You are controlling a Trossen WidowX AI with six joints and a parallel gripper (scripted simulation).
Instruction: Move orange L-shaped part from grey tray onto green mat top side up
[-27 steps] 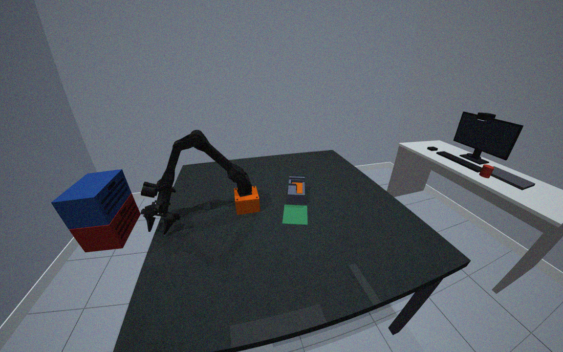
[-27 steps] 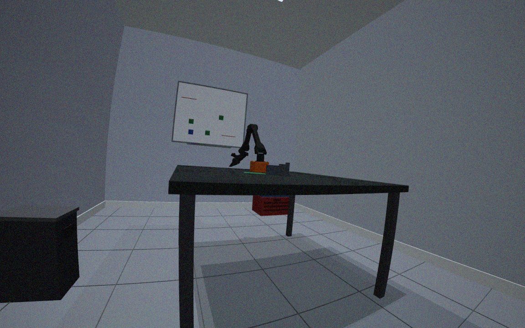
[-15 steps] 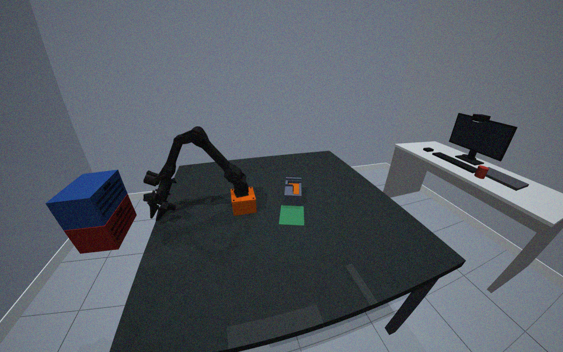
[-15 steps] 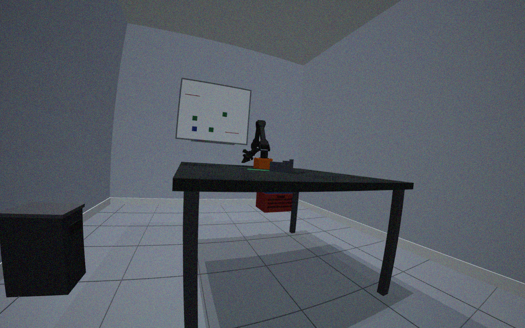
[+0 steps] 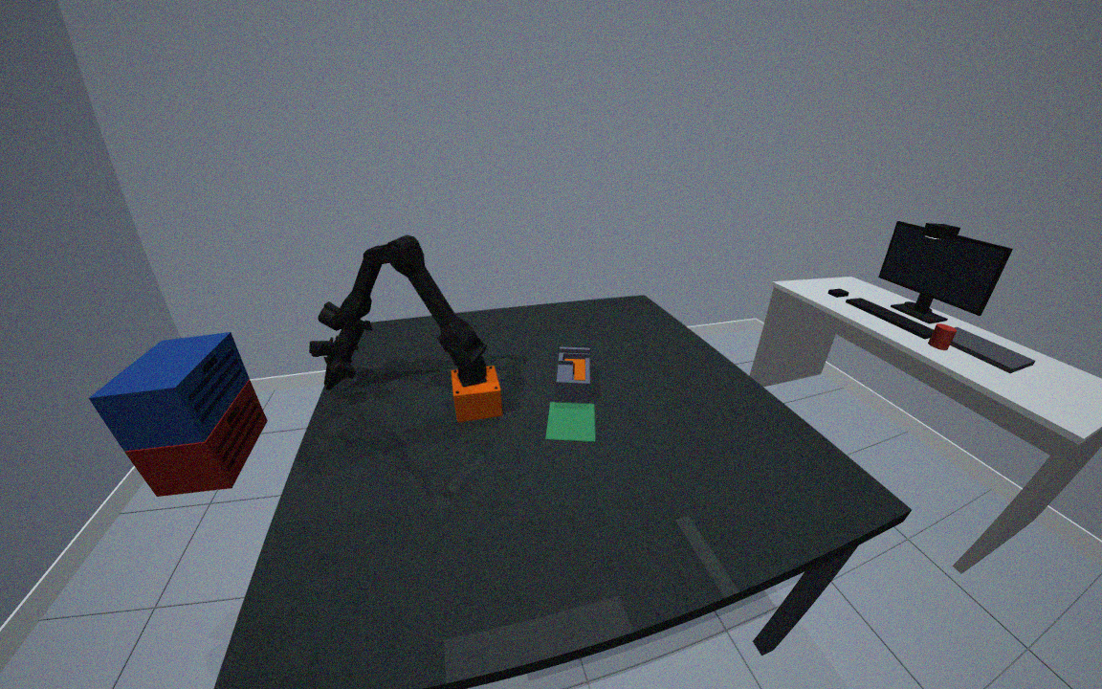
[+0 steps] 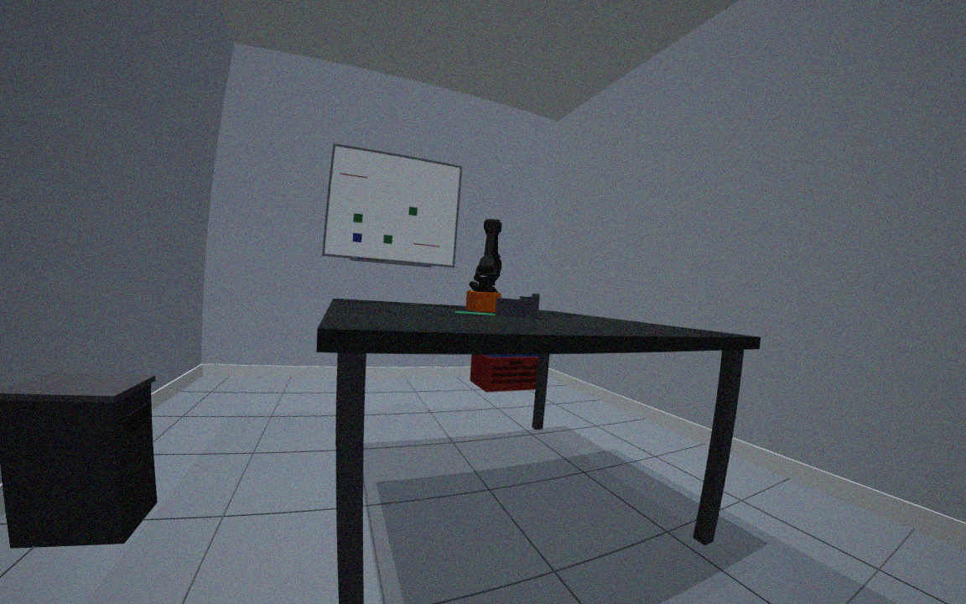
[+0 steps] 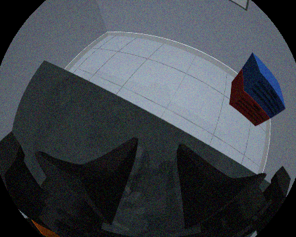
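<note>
My gripper tip is now 68 cm short of the orange L-shaped part, 22 cm to the left of it and 1 cm below it. From my gripper tip the other things lie so: green mat 59 cm ahead, 36 cm to the right, 5 cm below.
</note>
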